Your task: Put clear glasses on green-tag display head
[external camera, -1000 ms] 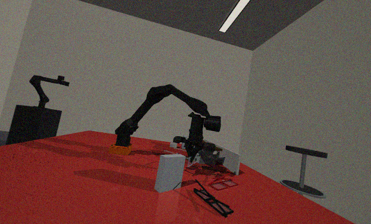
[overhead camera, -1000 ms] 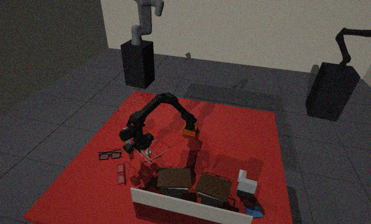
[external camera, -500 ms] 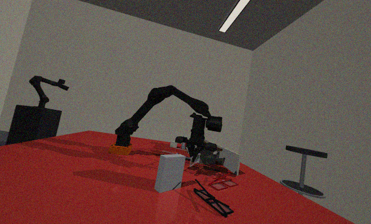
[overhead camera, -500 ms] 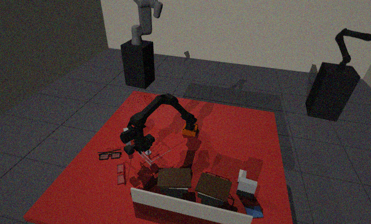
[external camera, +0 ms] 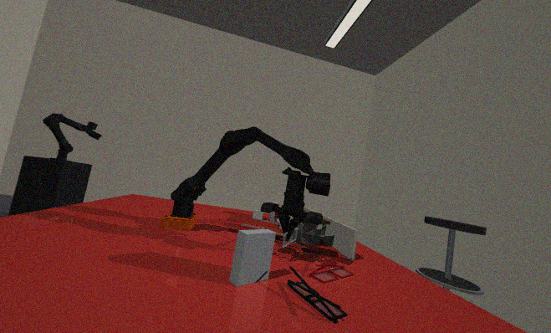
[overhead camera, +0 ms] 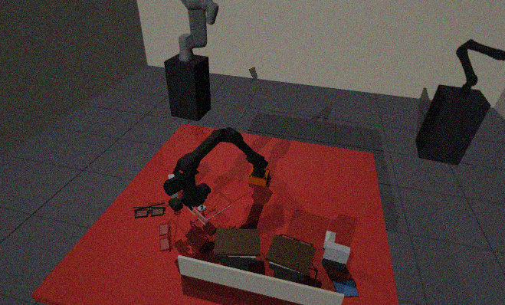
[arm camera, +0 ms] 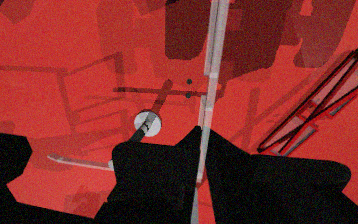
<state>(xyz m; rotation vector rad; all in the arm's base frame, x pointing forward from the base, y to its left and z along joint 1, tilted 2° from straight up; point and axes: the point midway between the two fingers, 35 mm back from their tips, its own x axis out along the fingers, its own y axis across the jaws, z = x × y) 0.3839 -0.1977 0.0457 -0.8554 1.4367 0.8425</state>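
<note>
The small stand is 80 mm behind my gripper tip, 10 mm to the left of it and 40 mm below it. The rest, counted from my gripper tip: blue card (110 mm ahead, 710 mm to the left, 60 mm below); then white board (240 mm ahead, 390 mm to the left).
</note>
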